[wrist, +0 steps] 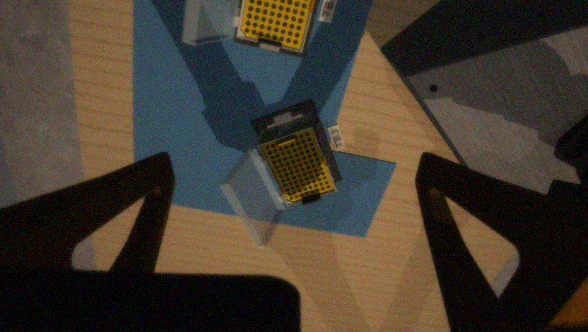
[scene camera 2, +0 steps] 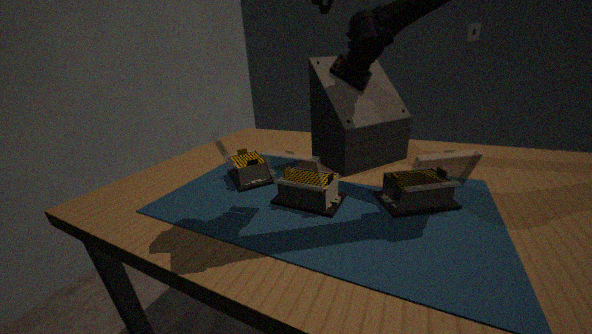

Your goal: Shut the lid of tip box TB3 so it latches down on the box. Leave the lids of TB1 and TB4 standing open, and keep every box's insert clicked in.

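Places are measured from the arm's base along level axes (x ahead, y left, z up), in millimetres.
Pixels of known places: gripper, fingertip midpoint: (wrist: 295, 166) (scene camera 2: 321, 9); arm's base at its link origin: (scene camera 2: 349, 73).
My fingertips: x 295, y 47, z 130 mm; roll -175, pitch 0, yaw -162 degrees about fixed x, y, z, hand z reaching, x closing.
Note:
Ahead of a thing's pixels: the offset from my fingertips to its middle. "spot": to the spot under its first point. Level surfaces: height alone.
In the wrist view one tip box {dx -69, dy +197, dz -335 mm} (wrist: 300, 165) with a yellow insert stands on the mat. Its clear lid {spot: dx -16, dy +243, dz -304 mm} (wrist: 255, 197) stands open to the lower left, and its small blurred label {spot: dx -120, dy +154, dz -398 mm} (wrist: 336, 137) appears to read TB3. A second tip box {spot: dx +22, dy +3, dz -342 mm} (wrist: 277, 22) at the top edge is partly cut off, its lid {spot: dx +98, dy +20, dz -298 mm} (wrist: 207, 22) open leftward. In the scene view a left box {dx -20, dy -244, dz -367 mm} (scene camera 2: 252, 176), a middle box {dx +16, dy -28, dz -367 mm} (scene camera 2: 302, 196) and a right box {dx -78, dy +190, dz -367 mm} (scene camera 2: 422, 196) all have open lids; their labels are unreadable there. Their yellow inserts look seated. My gripper (wrist: 295, 166) is open and empty, high above the central box.
A blue mat {dz -400 mm} (scene camera 2: 400, 270) (wrist: 155, 125) lies on the wooden table {dz -403 mm} (scene camera 2: 550, 225) (wrist: 200, 250). The arm's grey base (scene camera 2: 375, 145) (wrist: 480, 120) stands behind the boxes in the scene view and at the upper right in the wrist view. Dark arm shadows cross the mat.

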